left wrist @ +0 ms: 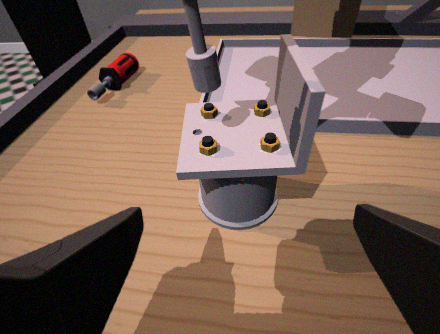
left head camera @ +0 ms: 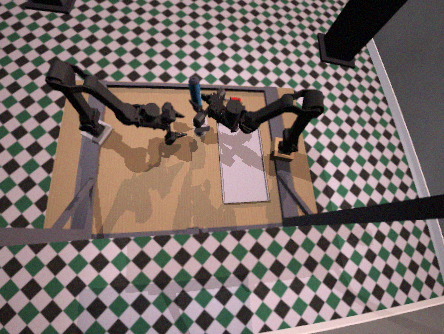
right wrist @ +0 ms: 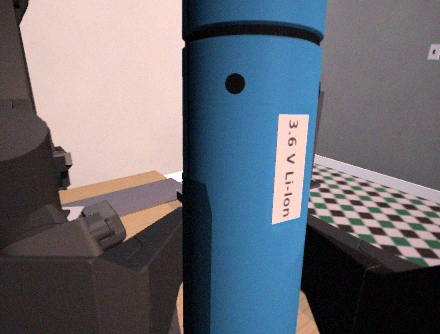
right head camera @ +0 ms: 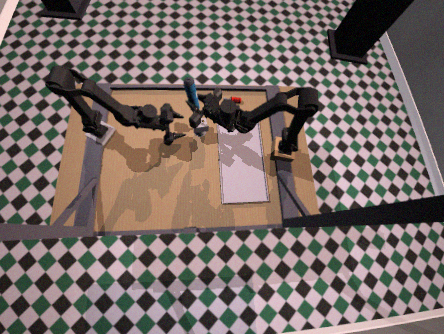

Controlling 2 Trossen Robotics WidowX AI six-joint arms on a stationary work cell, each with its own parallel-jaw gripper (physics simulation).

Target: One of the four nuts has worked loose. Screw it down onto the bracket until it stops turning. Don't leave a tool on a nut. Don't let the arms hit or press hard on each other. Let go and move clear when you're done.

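Places are measured from the left arm's base along level axes (x back, y right, z up), in centimetres.
Pixels of known places: left gripper, between the fingertips: (left wrist: 247,215) (left head camera: 185,125) (right head camera: 185,126); right gripper, between the fingertips: (left head camera: 192,96) (right wrist: 238,218) (right head camera: 189,97); left arm's base, origin of its link: (left head camera: 95,129) (right head camera: 99,130); right arm's base, origin of its link: (left head camera: 284,148) (right head camera: 285,147).
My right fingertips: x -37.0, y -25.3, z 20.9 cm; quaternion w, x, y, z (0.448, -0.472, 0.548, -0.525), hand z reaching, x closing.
Observation:
Ahead of a thing's pixels: the offset from my right fingertips to its top centre. "*": to the spot under its first point.
The bracket (left wrist: 237,160) (right head camera: 202,125) stands on a round grey pedestal (left wrist: 239,200). Four brass nuts @[dy -1.2, dx -5.7, dz -15.9 cm] (left wrist: 209,111) (left wrist: 262,108) (left wrist: 208,145) @[dy +3.7, dx -5.0, dz -16.0 cm] (left wrist: 270,143) sit on its plate with black stud ends showing; they look about equally low, and I cannot tell whether one is loose. My left gripper (left head camera: 184,125) (right head camera: 182,125) (left wrist: 247,215) is open and empty, to the left of the bracket. My right gripper (left head camera: 199,105) (right wrist: 238,218) is shut on the blue screwdriver @[dy +0.4, dx -2.0, dz +10.9 cm] (left head camera: 195,90) (right head camera: 190,90) (right wrist: 245,150), held upright. Its grey socket @[* dy +1.0, dx -3.2, dz -11.8 cm] (left wrist: 205,70) hangs above the far left nut, apart from it.
A red tool @[dy -22.9, dx -11.7, dz -20.2 cm] (left head camera: 235,99) (right head camera: 236,100) (left wrist: 123,67) with a socket tip lies on the table behind the bracket. A white tray @[dy +5.3, dx -30.4, dz -21.5 cm] (left head camera: 245,185) (right head camera: 245,185) (left wrist: 375,125) lies to the right of the bracket. The two grippers are close together, with a small gap between them.

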